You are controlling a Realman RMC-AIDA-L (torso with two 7-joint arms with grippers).
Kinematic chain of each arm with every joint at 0, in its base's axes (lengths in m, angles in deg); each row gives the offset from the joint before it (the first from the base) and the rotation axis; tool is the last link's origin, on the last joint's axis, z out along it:
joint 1: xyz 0 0 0.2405 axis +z
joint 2: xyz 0 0 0 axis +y
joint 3: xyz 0 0 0.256 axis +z
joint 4: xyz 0 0 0 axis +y
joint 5: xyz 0 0 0.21 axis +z
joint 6: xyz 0 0 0 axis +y
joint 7: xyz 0 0 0.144 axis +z
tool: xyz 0 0 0
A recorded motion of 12 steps. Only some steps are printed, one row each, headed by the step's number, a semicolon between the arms.
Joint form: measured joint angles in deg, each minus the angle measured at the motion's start. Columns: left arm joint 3, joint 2, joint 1, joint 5, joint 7, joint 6, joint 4; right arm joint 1, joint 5, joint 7, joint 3, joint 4, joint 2, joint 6.
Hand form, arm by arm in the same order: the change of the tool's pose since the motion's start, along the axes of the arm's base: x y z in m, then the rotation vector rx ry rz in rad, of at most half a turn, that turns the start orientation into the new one. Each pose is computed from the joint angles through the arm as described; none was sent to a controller.
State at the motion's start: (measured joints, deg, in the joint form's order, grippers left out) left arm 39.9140 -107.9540 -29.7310 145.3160 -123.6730 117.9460 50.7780; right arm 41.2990 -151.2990 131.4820 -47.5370 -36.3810 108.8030 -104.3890
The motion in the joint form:
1: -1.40 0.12 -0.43 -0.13 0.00 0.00 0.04; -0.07 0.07 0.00 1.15 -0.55 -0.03 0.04
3: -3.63 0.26 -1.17 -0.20 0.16 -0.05 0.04; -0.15 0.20 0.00 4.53 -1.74 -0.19 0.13
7: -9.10 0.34 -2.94 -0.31 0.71 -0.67 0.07; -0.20 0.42 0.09 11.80 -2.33 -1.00 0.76
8: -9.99 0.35 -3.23 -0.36 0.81 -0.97 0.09; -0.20 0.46 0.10 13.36 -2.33 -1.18 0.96
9: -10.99 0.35 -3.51 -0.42 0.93 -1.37 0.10; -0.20 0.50 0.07 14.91 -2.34 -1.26 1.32
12: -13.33 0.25 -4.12 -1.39 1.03 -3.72 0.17; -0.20 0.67 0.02 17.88 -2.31 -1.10 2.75
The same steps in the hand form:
1: 0.0017 0.0032 0.0029 0.0226 -0.0112 -0.0013; -0.0007 0.0021 0.0025 0.0217 0.0095 -0.0007
3: 0.0044 0.0083 0.0070 0.0570 -0.0288 -0.0056; -0.0022 0.0078 0.0096 0.0811 0.0376 -0.0065
7: 0.0106 0.0208 0.0154 0.1456 -0.0718 -0.0184; -0.0013 0.0169 0.0246 0.1999 0.0989 -0.0401
8: 0.0114 0.0232 0.0168 0.1633 -0.0775 -0.0211; -0.0009 0.0186 0.0277 0.2250 0.1122 -0.0482
9: 0.0120 0.0258 0.0183 0.1840 -0.0837 -0.0233; -0.0004 0.0205 0.0301 0.2513 0.1254 -0.0552
12: 0.0134 0.0354 0.0216 0.2597 -0.0976 -0.0300; 0.0008 0.0250 0.0323 0.3095 0.1503 -0.0683

